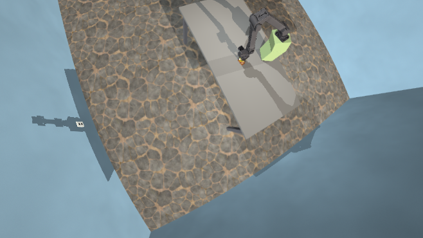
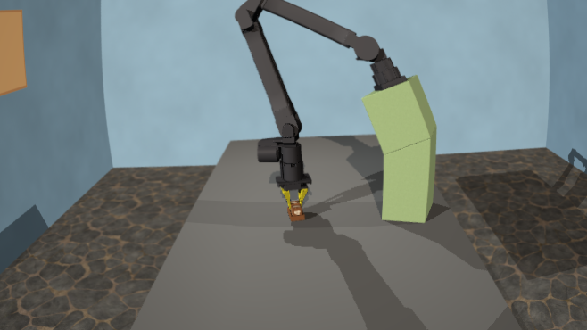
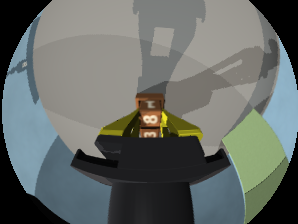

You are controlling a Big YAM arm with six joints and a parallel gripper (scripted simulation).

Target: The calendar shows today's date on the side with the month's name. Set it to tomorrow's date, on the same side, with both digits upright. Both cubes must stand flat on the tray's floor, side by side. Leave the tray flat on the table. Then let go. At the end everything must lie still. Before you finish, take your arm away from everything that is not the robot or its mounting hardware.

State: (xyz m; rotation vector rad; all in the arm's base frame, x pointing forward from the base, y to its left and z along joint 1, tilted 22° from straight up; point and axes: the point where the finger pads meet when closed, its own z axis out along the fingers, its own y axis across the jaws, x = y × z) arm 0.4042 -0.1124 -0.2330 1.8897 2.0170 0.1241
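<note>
The brown number cube is right at my hand. The rest, counted from my hand: calendar tray 20 mm to the left, 20 mm below.
</note>
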